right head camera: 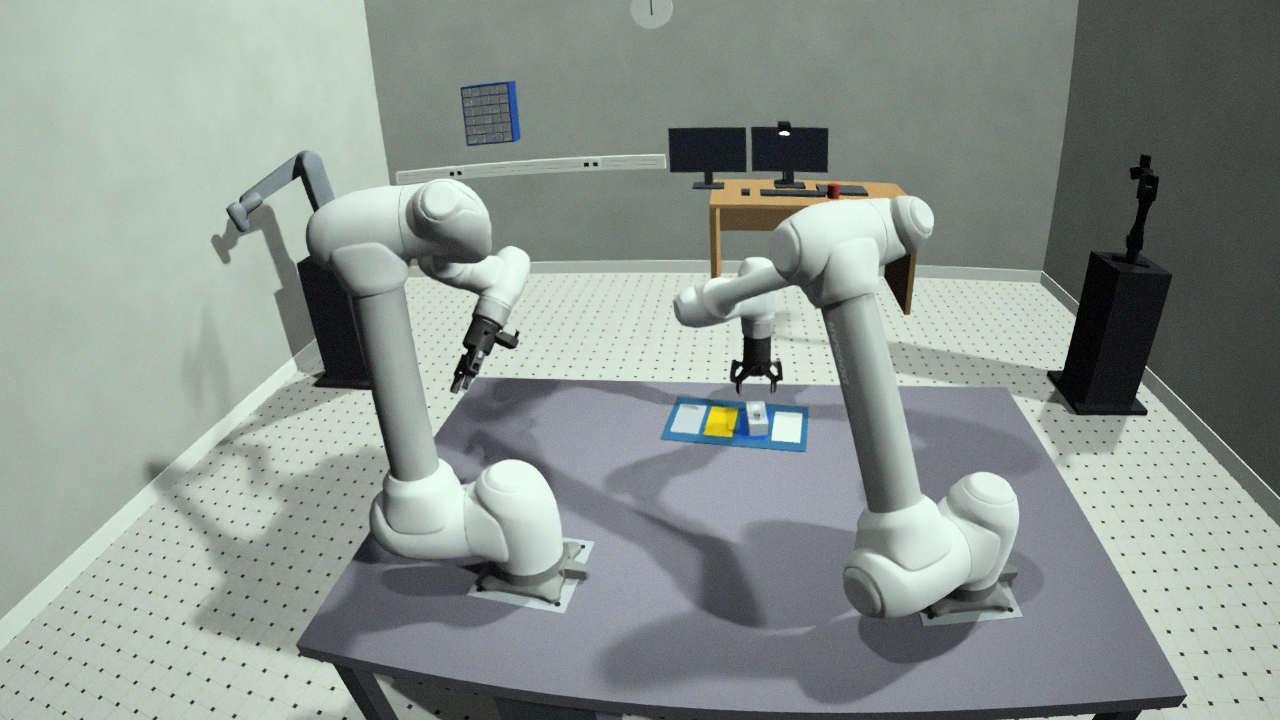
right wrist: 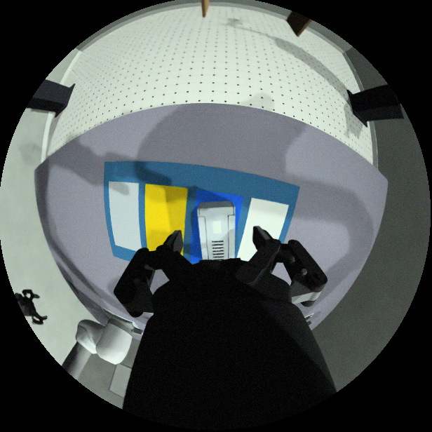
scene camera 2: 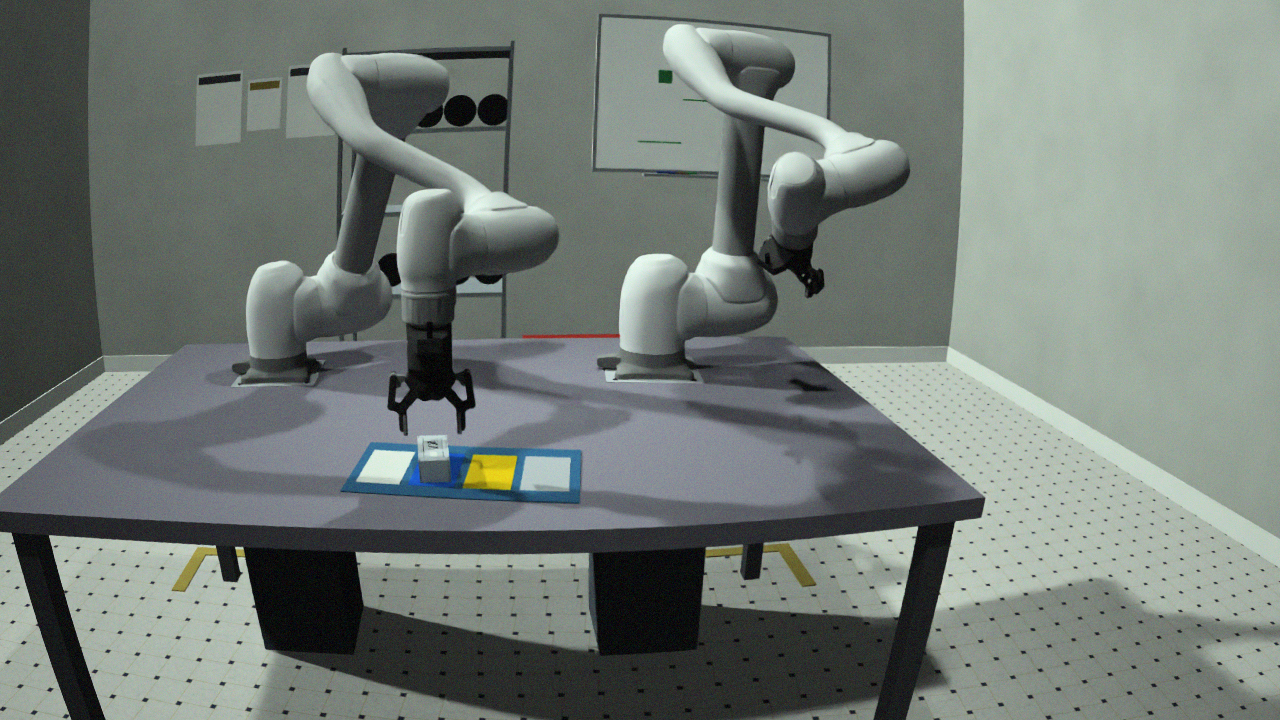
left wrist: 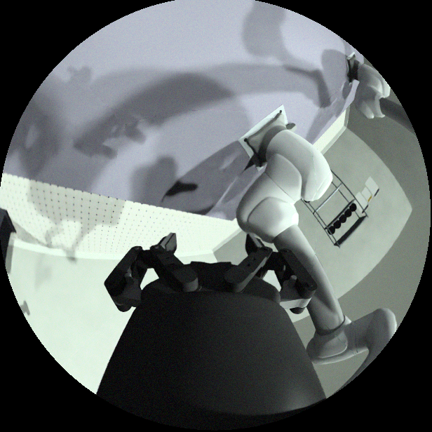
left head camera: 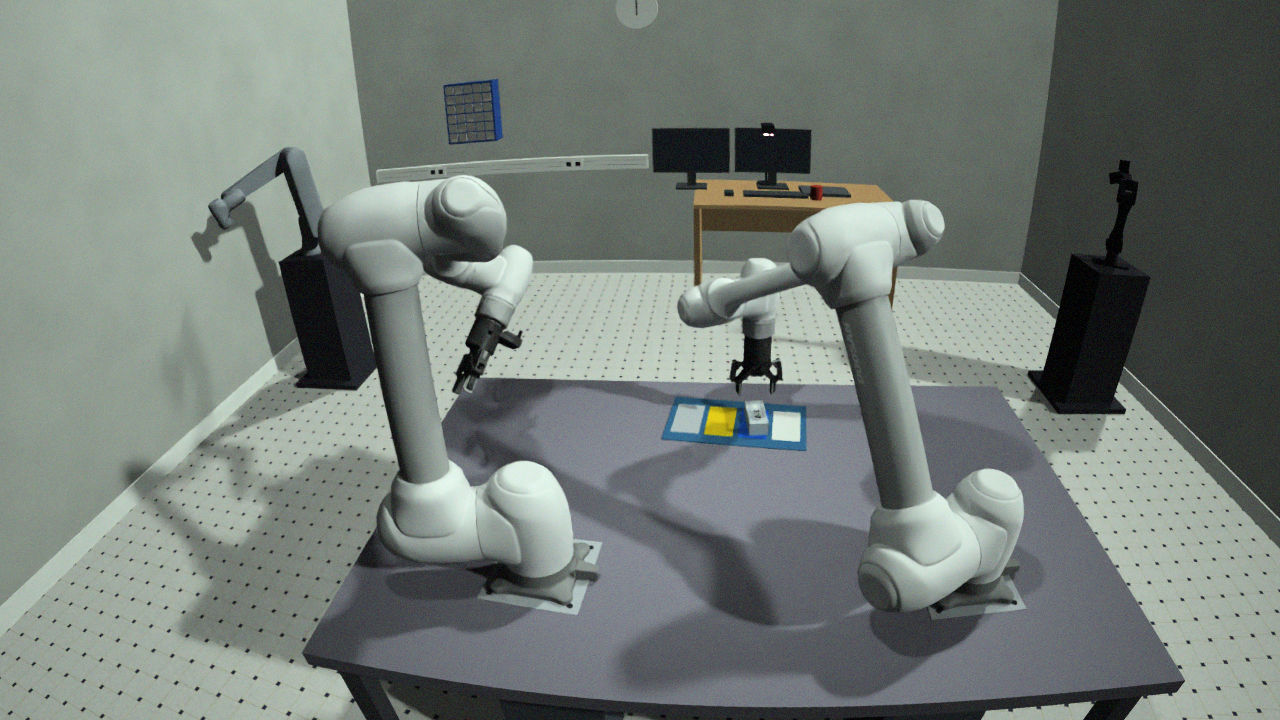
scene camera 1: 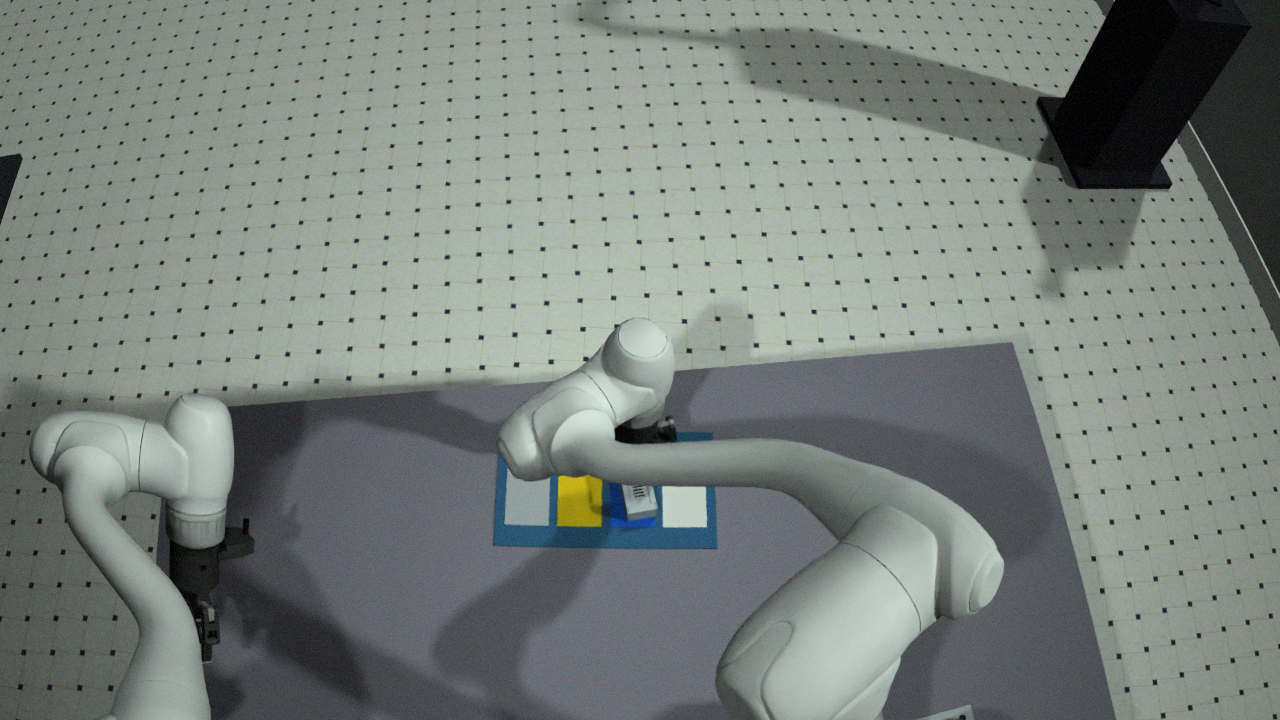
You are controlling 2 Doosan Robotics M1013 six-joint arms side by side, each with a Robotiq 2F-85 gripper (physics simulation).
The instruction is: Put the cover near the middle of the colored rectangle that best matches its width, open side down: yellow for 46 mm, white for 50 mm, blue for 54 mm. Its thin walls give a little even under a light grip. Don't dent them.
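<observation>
The pale grey cover (left head camera: 756, 418) (right head camera: 757, 418) (scene camera 1: 639, 501) (scene camera 2: 433, 460) (right wrist: 217, 225) rests on the blue rectangle (right wrist: 215, 195), roughly centred across its width. Its closed, slotted face is up, so its open side is hidden below. No dent shows. My right gripper (left head camera: 758, 387) (right head camera: 757, 387) (scene camera 2: 433, 429) (right wrist: 217, 235) is open and empty above the cover, clear of it. My left gripper (left head camera: 463, 386) (right head camera: 460, 386) (scene camera 2: 812, 284) (left wrist: 210, 240) is open and empty, far from the cover. The yellow rectangle (left head camera: 720, 420) (right wrist: 165, 212) and white rectangle (left head camera: 786, 426) (right wrist: 267, 215) lie on either side of the blue one.
A pale grey rectangle (left head camera: 687, 418) (right wrist: 124, 212) lies beyond the yellow one on the teal mat (right wrist: 200, 175). The mat lies near the far edge of the table (left head camera: 626, 537) in the left head camera. A desk (left head camera: 787, 198) with monitors stands beyond.
</observation>
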